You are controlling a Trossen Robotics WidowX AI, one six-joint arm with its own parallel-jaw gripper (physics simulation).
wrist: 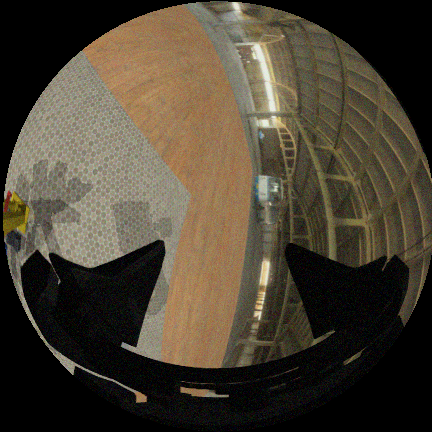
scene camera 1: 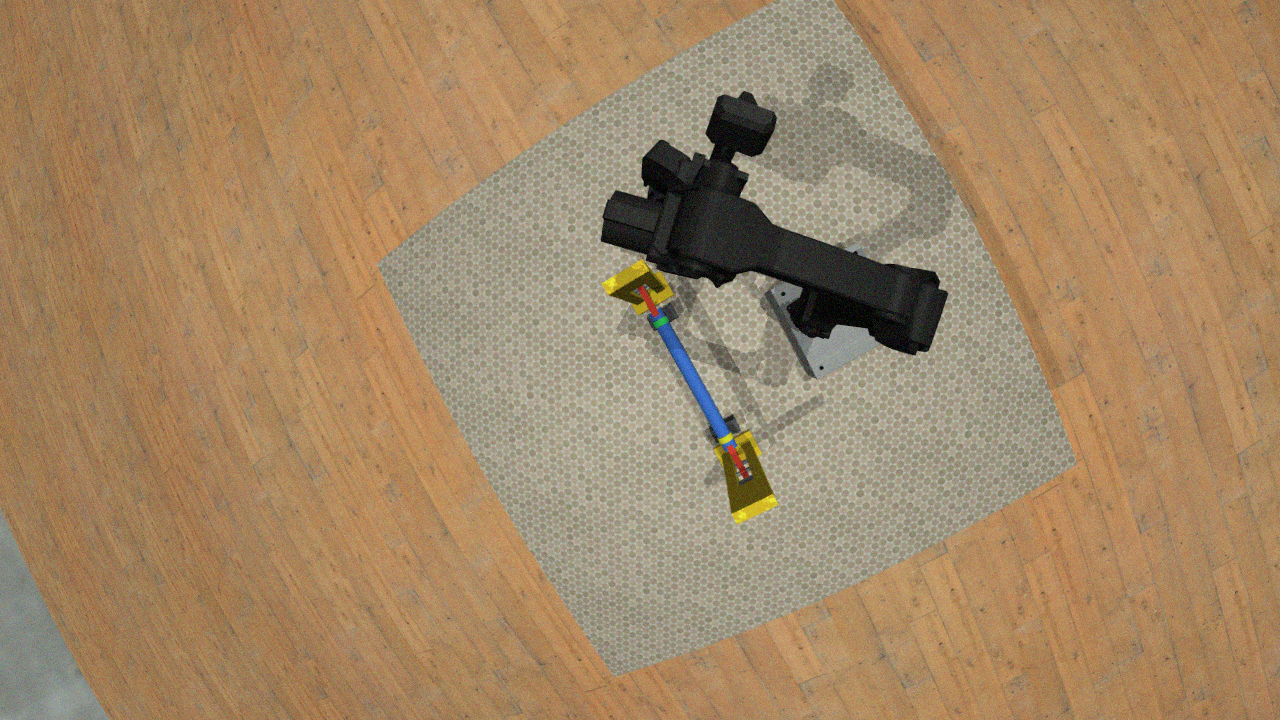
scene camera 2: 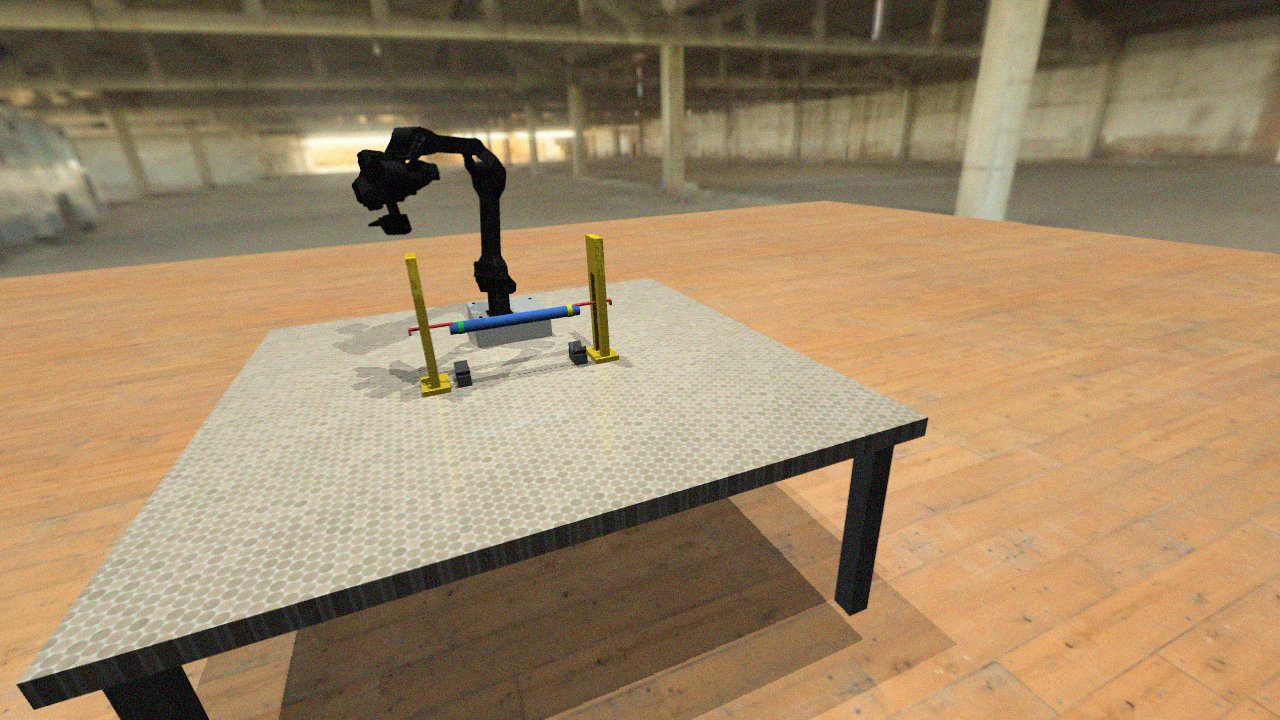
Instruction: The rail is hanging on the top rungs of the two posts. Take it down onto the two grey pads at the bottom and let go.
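Pixels of known places: gripper, between the fingertips: (wrist: 227,249) (scene camera 2: 362,206); arm's base, origin of its link: (scene camera 1: 807,311) (scene camera 2: 499,313).
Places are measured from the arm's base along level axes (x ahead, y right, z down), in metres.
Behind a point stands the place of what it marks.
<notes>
The blue rail (scene camera 1: 693,380) {x 0.259, y 0.019, z -0.070 m} (scene camera 2: 514,318) {x 0.271, y 0.025, z -0.062 m} has red end rods, a green band at one end and a yellow band at the other. It hangs level between two yellow posts, its rods passing through their slots. The green-end post (scene camera 1: 627,281) {x 0.244, y 0.210, z -0.225 m} (scene camera 2: 421,313) {x 0.278, y 0.219, z -0.110 m} (wrist: 19,214) and the yellow-end post (scene camera 1: 754,503) {x 0.271, y -0.173, z -0.225 m} (scene camera 2: 596,259) {x 0.309, y -0.171, z -0.178 m} stand upright. Two dark grey pads, one near the green end (scene camera 2: 462,373) {x 0.271, y 0.159, z 0.044 m} and one near the yellow end (scene camera 2: 577,351) {x 0.298, y -0.110, z 0.039 m}, lie well below the rail. My gripper (wrist: 227,249) {x 0.012, y 0.281, z -0.311 m} is open and empty, away from the rail. Exactly which rungs bear the rods is too small to tell.
The arm's grey base (scene camera 1: 845,354) {x -0.020, y -0.115, z 0.007 m} (scene camera 2: 512,334) {x 0.046, y -0.016, z 0.052 m} stands behind the rail on the tiled table (scene camera 1: 537,537) {x 0.822, y -0.121, z 0.075 m} (scene camera 2: 447,465) {x 0.596, y 0.248, z 0.074 m}. The raised black forearm passes close beside the green-end post in the first scene view. Arm shadows fall on the table. The wooden floor (scene camera 1: 223,358) (scene camera 2: 1029,358) lies around it.
</notes>
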